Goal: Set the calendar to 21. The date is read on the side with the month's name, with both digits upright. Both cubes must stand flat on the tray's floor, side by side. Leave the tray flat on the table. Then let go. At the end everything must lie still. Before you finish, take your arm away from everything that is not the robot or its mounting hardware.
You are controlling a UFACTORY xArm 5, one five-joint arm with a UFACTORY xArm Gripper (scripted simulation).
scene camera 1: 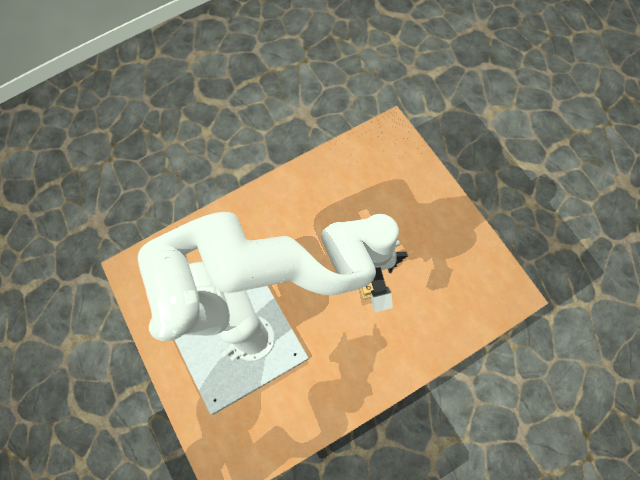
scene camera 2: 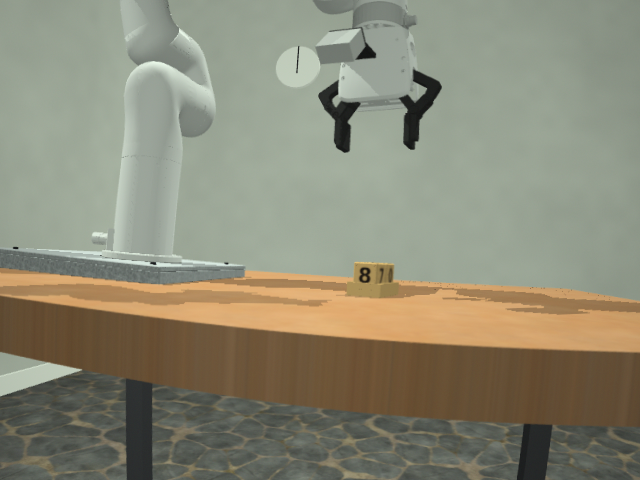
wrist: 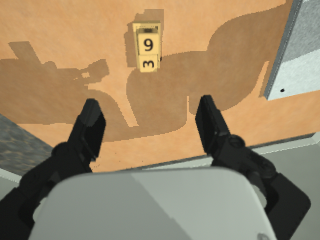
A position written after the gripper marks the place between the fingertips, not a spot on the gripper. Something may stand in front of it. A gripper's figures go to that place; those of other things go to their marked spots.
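A wooden calendar tray [scene camera 2: 373,290] sits 540 mm from the lens, while the gripper [scene camera 2: 375,148] is 590 mm from the lens.
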